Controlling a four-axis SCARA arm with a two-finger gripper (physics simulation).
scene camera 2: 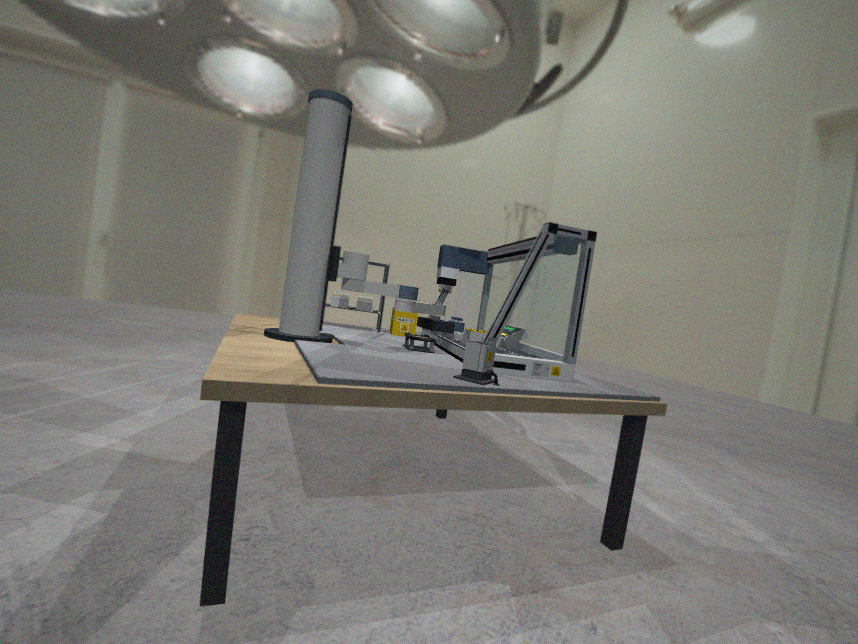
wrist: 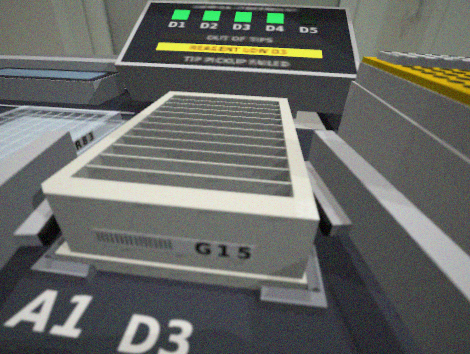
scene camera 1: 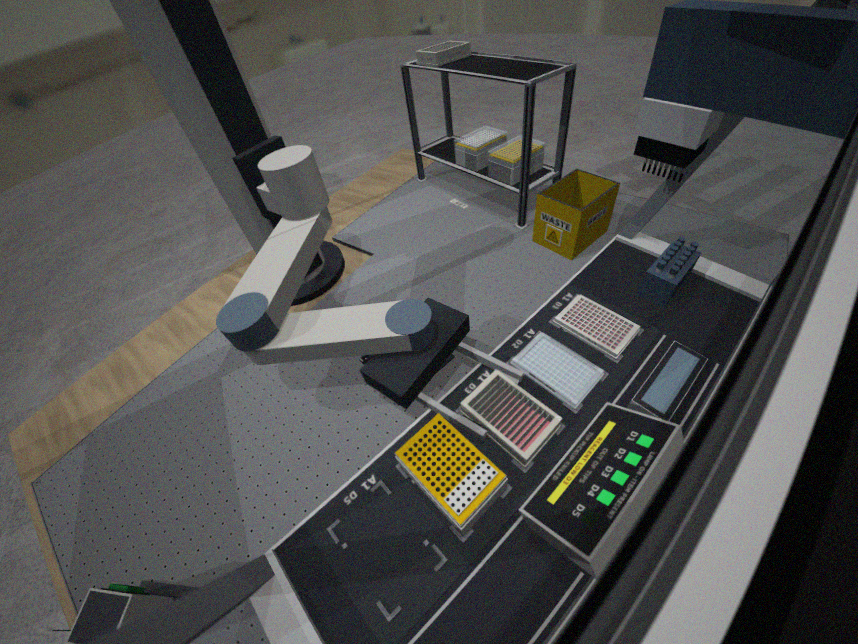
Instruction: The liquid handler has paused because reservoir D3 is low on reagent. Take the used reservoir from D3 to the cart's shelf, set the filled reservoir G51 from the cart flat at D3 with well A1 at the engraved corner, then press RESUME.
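Places are measured from the arm's base along level axes (x ahead, y left, z up), in millimetres.
Where they show: gripper, between the fingertips: (wrist: 197,150) (scene camera 1: 504,405); arm's base, origin of its link: (scene camera 2: 298,338).
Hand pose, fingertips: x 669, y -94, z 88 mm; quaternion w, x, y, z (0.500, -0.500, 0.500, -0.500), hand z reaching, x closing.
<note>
Each offset is from my fingertips to the top centre of the thing. "spot": to the spot under its first point.
The used reservoir G15 {dz +7, dx +12, dy -6 mm} (scene camera 1: 511,415) (wrist: 150,210) sits flat in the corner brackets at D3, its label facing the engraved A1. Pink liquid shows in its channels in scene camera 1. My gripper (scene camera 1: 504,404) (wrist: 197,150) is low around it, one finger along each long side, and is shut on it. A pale reservoir-like box {dz +306, dx -551, dy +683 mm} (scene camera 1: 443,52) lies at the left end of the cart's {spot: dz +111, dx -223, dy +534 mm} (scene camera 1: 529,159) top shelf; its label is not readable. The status panel {spot: dz +47, dx +153, dy -46 mm} (scene camera 1: 601,478) (wrist: 237,39) has REAGENT LOW D3 lit yellow and green lamps for D1 to D4. No RESUME lettering can be read.
A yellow tip rack {dz +41, dx -12, dy -128 mm} (scene camera 1: 450,467) (wrist: 430,77) stands close beside D3 at D4. A pale plate {dz -10, dx +36, dy +115 mm} (scene camera 1: 557,367) (wrist: 35,130) is at D2, a pink-welled plate {dz -10, dx +60, dy +237 mm} (scene camera 1: 597,324) at D1. The yellow WASTE bin {dz +60, dx -101, dy +546 mm} (scene camera 1: 575,214) (scene camera 2: 404,322) stands between deck and cart. The pipetting head {dz +304, dx +63, dy +439 mm} (scene camera 1: 672,135) hangs beyond.
</note>
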